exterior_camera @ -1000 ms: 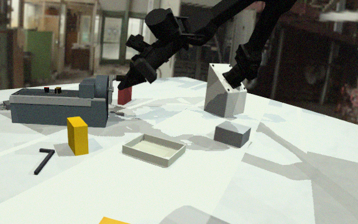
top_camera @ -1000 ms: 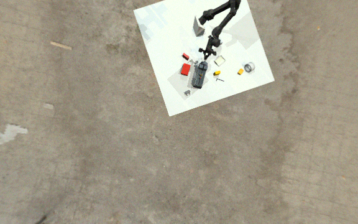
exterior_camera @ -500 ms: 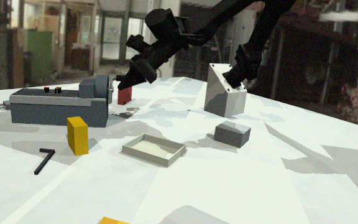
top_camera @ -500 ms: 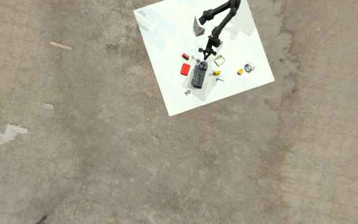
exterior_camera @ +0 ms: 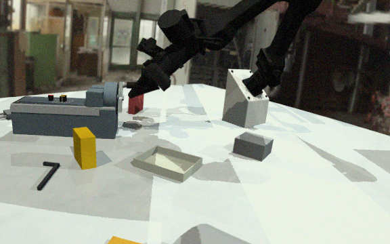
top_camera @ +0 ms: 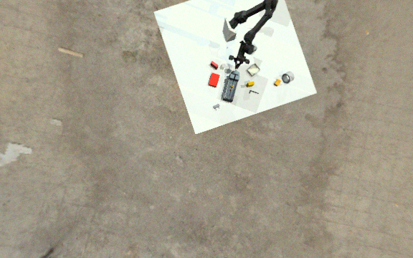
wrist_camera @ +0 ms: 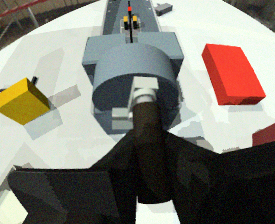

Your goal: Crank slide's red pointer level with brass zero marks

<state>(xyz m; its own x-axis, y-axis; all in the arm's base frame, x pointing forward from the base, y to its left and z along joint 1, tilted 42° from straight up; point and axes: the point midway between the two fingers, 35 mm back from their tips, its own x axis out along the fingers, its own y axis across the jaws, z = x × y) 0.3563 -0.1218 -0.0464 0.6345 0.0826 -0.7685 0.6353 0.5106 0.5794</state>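
Now: gripper tip 3 cm below the dark crank handle, 1 cm to the right of it and 1 cm past it. Round my gripper tip: red pointer (15 cm ahead, 13 cm to the right, 1 cm below); shallow grey tray (19 cm to the left, 9 cm below, 6 cm ahead); yellow block (18 cm ahead, 9 cm to the left, 6 cm below).
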